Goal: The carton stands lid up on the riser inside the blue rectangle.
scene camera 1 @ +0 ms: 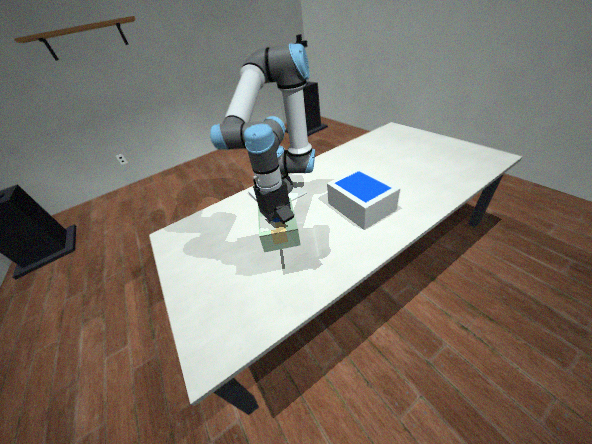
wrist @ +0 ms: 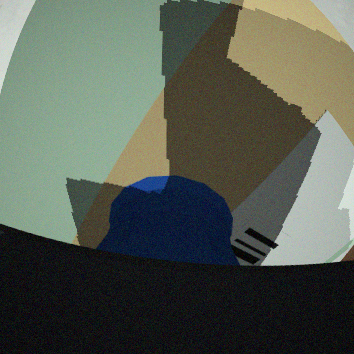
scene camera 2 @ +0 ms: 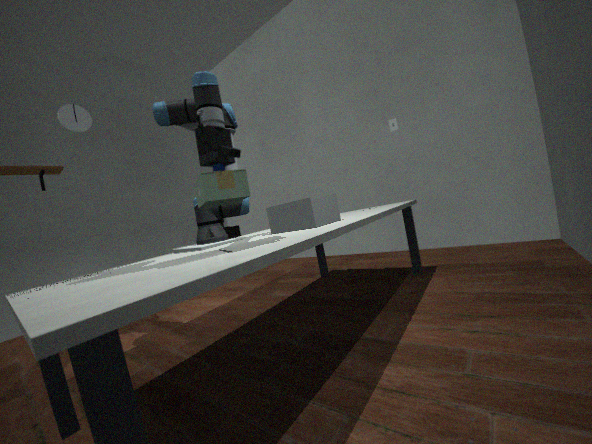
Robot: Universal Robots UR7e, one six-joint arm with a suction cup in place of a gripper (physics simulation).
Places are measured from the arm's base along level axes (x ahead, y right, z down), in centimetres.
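Pixels of known places: hand, its tool point: [scene camera 1: 277,221] [wrist: 172,202]; arm's base, origin of its link: [scene camera 2: 213,241].
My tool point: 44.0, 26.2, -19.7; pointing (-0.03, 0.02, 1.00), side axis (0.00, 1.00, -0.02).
Ahead of a thing's pixels: the offset from my tool point to its top centre, as dx, dy, dz. "*": to the spot under its first point. Level surfaces: height alone.
A light green carton {-1.8, -0.7, -1.4} [scene camera 1: 267,242] [scene camera 2: 209,189] [wrist: 90,100] with a tan tape strip and a pale label with black bars hangs above the table, roughly level, its taped top facing up. My gripper, a blue suction cup [scene camera 1: 276,220] [scene camera 2: 219,167] [wrist: 170,220], is on the carton's top and holds it in the air. The grey riser {-2.0, -44.8, +9.2} [scene camera 1: 347,205] [scene camera 2: 290,216] stands on the table, to the right of the carton in both scene views. The blue rectangle {-2.0, -44.8, +9.2} [scene camera 1: 362,186] lies on the riser's top, with no carton on it. The riser's top is hidden in scene camera 2.
The white table {dz +21.2} [scene camera 1: 240,325] [scene camera 2: 100,300] carries the arm's base at its back edge. A thin dark mark {* -2.2, +1.4, +21.2} [scene camera 1: 282,259] is on the table near the carton. Dark floor-standing units [scene camera 1: 30,230] stand beyond the table, and a wooden wall rail [scene camera 1: 75,29] [scene camera 2: 30,170] is on the wall.
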